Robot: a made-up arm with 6 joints.
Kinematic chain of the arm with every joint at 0, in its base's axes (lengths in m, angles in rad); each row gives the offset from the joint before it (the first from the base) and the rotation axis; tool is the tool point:
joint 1: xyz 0 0 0.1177 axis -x
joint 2: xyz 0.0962 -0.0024 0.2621 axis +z
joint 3: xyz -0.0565 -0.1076 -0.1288 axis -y
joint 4: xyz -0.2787 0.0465 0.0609 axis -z
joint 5: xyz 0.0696 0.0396 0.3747 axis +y
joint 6: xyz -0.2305 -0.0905 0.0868 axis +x
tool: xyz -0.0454 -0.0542 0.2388
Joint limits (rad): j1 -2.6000..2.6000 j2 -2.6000..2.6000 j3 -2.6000..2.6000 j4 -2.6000..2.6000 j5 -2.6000..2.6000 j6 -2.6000..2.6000
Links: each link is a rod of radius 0.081 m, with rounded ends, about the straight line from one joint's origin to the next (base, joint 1, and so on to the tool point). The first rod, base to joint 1, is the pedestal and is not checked.
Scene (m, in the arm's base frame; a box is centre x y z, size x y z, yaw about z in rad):
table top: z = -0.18
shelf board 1: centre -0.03 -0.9 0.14 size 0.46 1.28 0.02 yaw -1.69
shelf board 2: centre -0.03 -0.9 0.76 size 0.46 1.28 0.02 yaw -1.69
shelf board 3: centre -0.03 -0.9 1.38 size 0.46 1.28 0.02 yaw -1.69
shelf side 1: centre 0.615 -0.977 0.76 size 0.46 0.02 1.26 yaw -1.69
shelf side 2: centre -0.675 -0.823 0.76 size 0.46 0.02 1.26 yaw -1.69
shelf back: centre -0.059 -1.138 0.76 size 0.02 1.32 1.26 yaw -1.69
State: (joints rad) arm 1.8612 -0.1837 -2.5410 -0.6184 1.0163 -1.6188
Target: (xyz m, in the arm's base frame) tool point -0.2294 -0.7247 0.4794
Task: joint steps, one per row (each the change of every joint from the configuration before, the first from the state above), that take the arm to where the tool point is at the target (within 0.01 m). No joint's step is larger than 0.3 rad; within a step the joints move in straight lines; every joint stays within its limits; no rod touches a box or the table.
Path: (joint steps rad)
1: -0.2704 0.0504 0.2197 -0.0342 -0.1889 -0.1090
2: -0.2704 0.0503 0.2198 -0.0342 -0.1888 -0.1090
3: -0.2704 0.0504 0.2197 -0.0342 -0.1889 -0.1091
4: -0.2704 0.0503 0.2198 -0.0341 -0.1889 -0.1090
5: -0.2704 0.0504 0.2197 -0.0342 -0.1888 -0.1090
6: -0.2704 0.0503 0.2198 -0.0342 -0.1889 -0.1090
7: -0.2704 0.0504 0.2197 -0.0342 -0.1889 -0.1091
8: -0.2704 0.0503 0.2198 -0.0342 -0.1888 -0.1090
9: -0.2704 0.0504 0.2197 -0.0342 -0.1889 -0.1090
10: -0.0536 0.0078 0.0519 -0.0238 0.2282 0.0909
11: -0.0536 0.0079 0.0519 -0.0238 0.2281 0.0910
12: -0.0535 0.0079 0.0519 -0.0238 0.2281 0.0909
13: -0.0536 0.0079 0.0519 -0.0238 0.2282 0.0909

